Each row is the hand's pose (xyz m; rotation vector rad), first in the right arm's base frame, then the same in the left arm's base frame.
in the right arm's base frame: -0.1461 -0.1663 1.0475 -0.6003 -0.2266 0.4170
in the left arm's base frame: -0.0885 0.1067 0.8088 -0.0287 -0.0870 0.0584
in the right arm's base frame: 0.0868 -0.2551 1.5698 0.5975 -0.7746 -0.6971
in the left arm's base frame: 0.1230 -0.3181 1.1400 0.9344 -0.5264 -1.2843
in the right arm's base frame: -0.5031 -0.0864 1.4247 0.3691 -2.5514 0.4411
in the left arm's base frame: -0.3755 0.0532 1.2457 0.1570 -2.4789 -0.4454
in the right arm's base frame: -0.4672 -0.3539 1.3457 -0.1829 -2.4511 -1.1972
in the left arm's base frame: -0.4403 -0.1217 1.0353 -0.5055 -1.8908 -1.9016
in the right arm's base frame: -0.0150 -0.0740 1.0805 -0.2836 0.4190 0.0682
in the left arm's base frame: 0.0682 0.1255 0.8522 0.3678 0.5751 -0.1188
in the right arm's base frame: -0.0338 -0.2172 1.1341 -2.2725 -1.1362 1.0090
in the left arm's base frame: 0.0026 -0.0118 0.8278 -1.7998 -0.8091 0.6073
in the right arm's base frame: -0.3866 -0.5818 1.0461 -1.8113 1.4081 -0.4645
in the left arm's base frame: -0.4602 -0.1537 0.6521 -1.1673 1.7442 -0.0596
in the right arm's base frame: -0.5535 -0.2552 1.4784 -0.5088 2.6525 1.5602
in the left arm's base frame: -0.4796 -0.0957 1.2158 0.0833 2.0570 2.1700
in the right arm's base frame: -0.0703 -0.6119 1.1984 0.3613 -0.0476 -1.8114
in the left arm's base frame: -0.1680 -0.3473 0.6878 0.6487 0.5660 -2.1634
